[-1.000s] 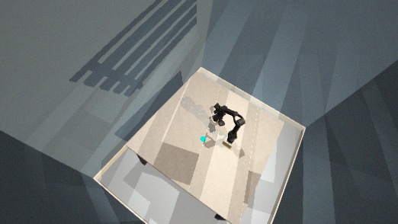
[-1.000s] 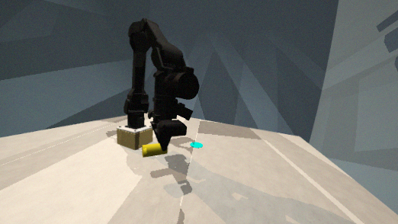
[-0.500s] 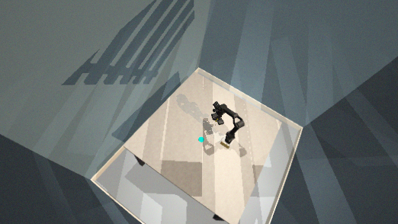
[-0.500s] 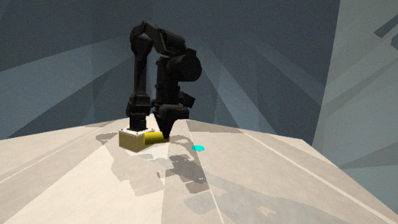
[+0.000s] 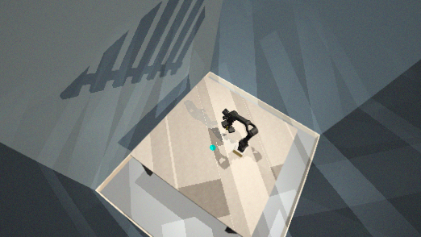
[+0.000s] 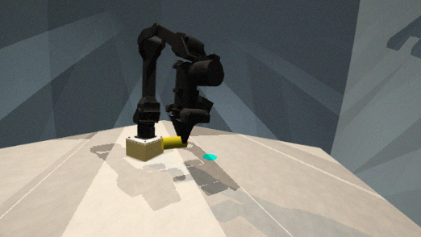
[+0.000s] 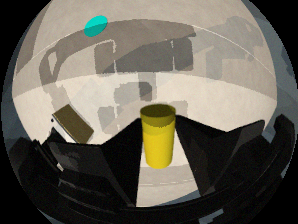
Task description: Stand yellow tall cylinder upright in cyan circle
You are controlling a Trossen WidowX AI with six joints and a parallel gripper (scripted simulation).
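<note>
My gripper tip is 210 mm to the right of the cyan circle, 130 mm above it and 20 mm short of it. From my gripper tip the other things lie so: yellow cylinder: 20 mm to the right, 10 mm behind.
</note>
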